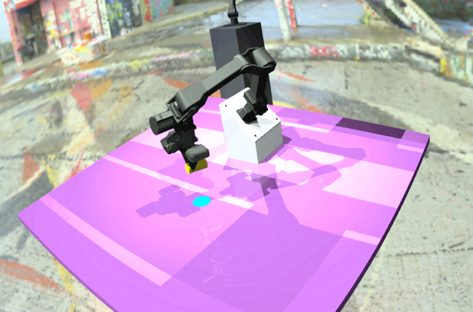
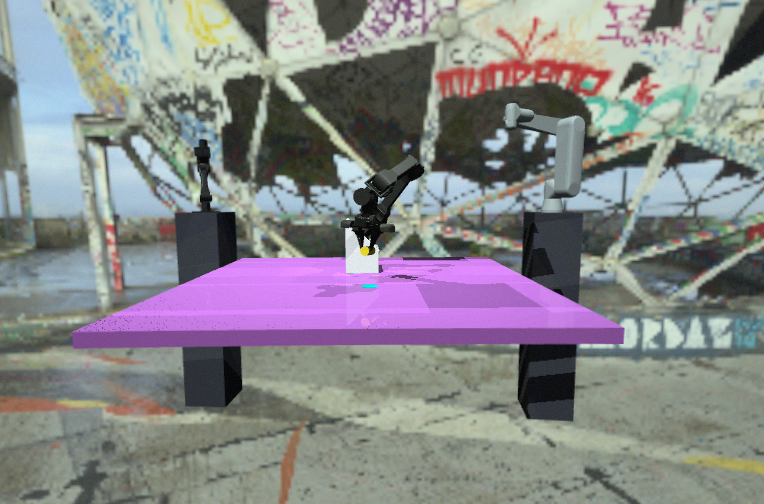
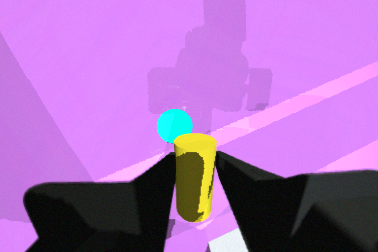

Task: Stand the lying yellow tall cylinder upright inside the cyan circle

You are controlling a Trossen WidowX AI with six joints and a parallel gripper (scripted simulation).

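Now: the cyan circle 13 cm below my gripper tip and 1 cm to the left of it. From my gripper tip the other things lie so: yellow cylinder 2 cm behind.
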